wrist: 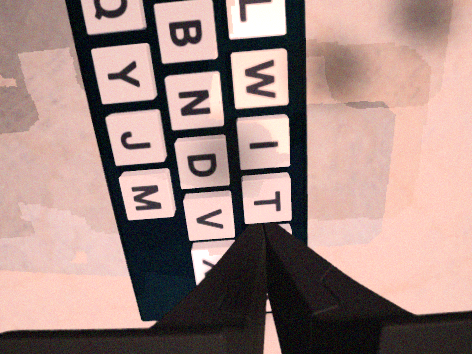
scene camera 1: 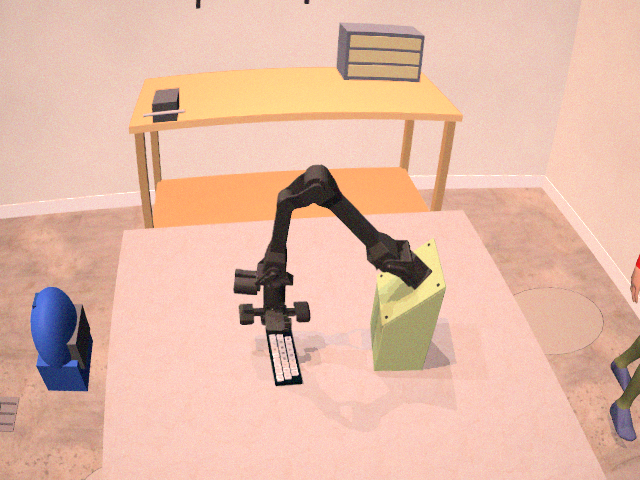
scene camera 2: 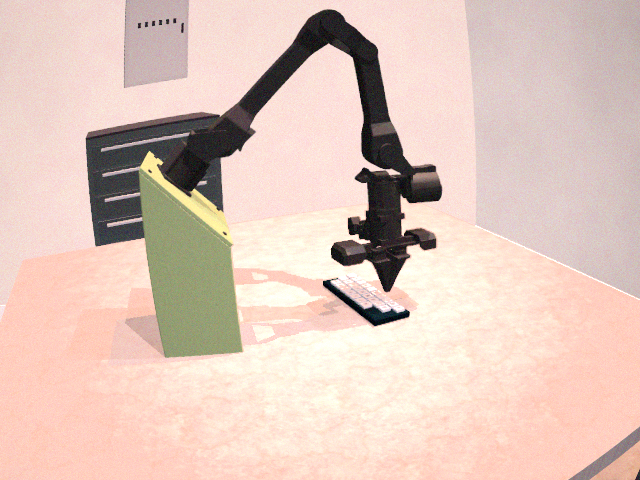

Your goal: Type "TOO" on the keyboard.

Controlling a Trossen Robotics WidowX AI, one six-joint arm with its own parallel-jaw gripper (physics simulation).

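Frame: origin at the arm's base, x right, y back, z down, level; metres.
Seen in the pictures: gripper, fingertip midpoint: (wrist: 262, 236) (scene camera 2: 386, 291); arm's base, link origin: (scene camera 1: 418, 275) (scene camera 2: 172, 180).
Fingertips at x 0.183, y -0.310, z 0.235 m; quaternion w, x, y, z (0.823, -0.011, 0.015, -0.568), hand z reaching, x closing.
Observation:
Pixels of each thing's top centre, then the offset from my fingertips to it. Level surfaces: height alone.
- dark keyboard, top centre: (wrist: 188, 50) (scene camera 2: 364, 292) (scene camera 1: 283, 351) dx -0.058, dy -0.001, dz +0.018 m
- T key, top centre: (wrist: 267, 201) dx -0.002, dy -0.004, dz +0.018 m
- I key, top centre: (wrist: 264, 144) dx -0.021, dy -0.011, dz +0.018 m
- pale table, surface height: dz +0.036 m
The dark keyboard (scene camera 1: 284, 357) (scene camera 2: 361, 297) (wrist: 150, 260) with white letter keys lies flat on the table. In the wrist view, the T key (wrist: 267, 200) is in the right-hand column below the I key (wrist: 263, 142). My gripper (scene camera 2: 387, 289) (wrist: 262, 236) is shut and empty, pointing down. In the wrist view its tips overlap the lower edge of the T key; in the scene camera 2 view they appear slightly above the keyboard. The fingers hide most of the key below T. The O key does not show legibly in the wrist view.
The arm's green pedestal (scene camera 1: 405, 330) (scene camera 2: 193, 279) stands on the pale table (scene camera 1: 180, 413) (scene camera 2: 310, 413), beside the keyboard. A wooden bench (scene camera 1: 258, 95) stands behind, bearing a drawer box (scene camera 1: 385, 56). A blue object (scene camera 1: 54, 330) stands on the left.

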